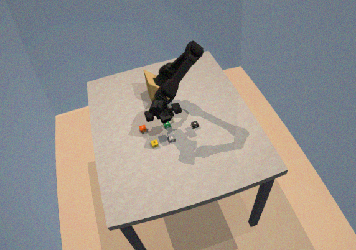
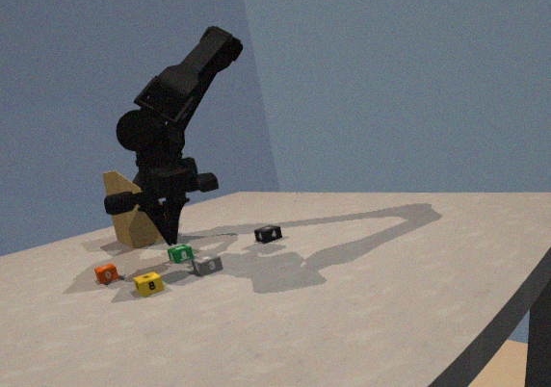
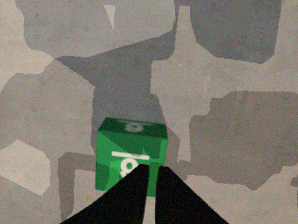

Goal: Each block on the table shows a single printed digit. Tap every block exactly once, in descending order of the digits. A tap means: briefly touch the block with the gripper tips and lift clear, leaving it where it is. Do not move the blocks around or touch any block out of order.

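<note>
Now: the green block 20 mm below my gripper tip and 10 mm to the left of it. Also, from my gripper tip: orange block (120 mm to the right, 30 mm behind, 20 mm below); yellow block (100 mm ahead, 90 mm to the right, 20 mm below); grey block (100 mm ahead, 20 mm below, 10 mm to the left).
</note>
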